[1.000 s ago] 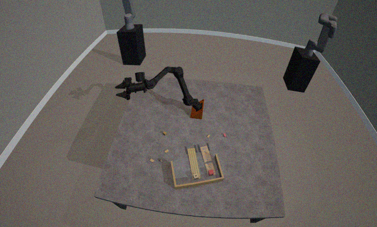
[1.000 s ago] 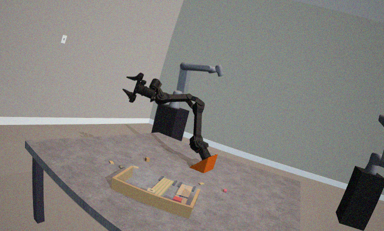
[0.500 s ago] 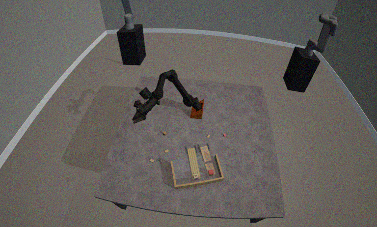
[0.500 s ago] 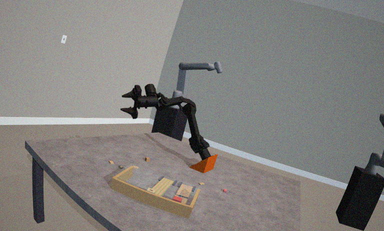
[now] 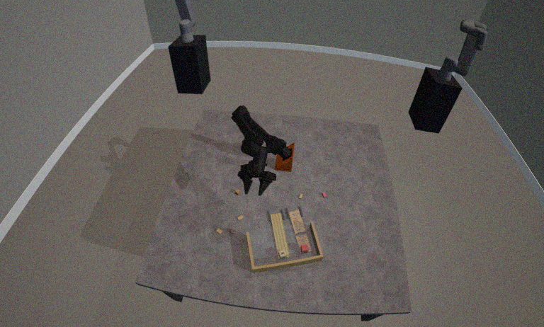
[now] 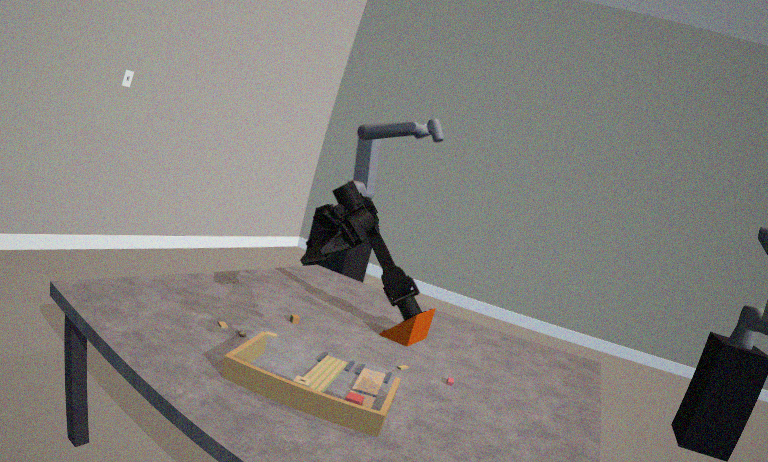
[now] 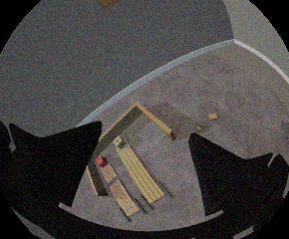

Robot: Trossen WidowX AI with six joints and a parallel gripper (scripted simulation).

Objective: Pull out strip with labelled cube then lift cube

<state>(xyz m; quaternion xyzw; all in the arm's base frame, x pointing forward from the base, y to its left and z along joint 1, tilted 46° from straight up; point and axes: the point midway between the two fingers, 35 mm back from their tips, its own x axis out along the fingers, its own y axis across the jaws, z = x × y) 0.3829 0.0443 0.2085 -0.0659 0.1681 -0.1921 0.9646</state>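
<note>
Now: gripper tip 230 mm above the blue-speckled strip, 210 mm to the right of it and 20 mm past it.
</note>
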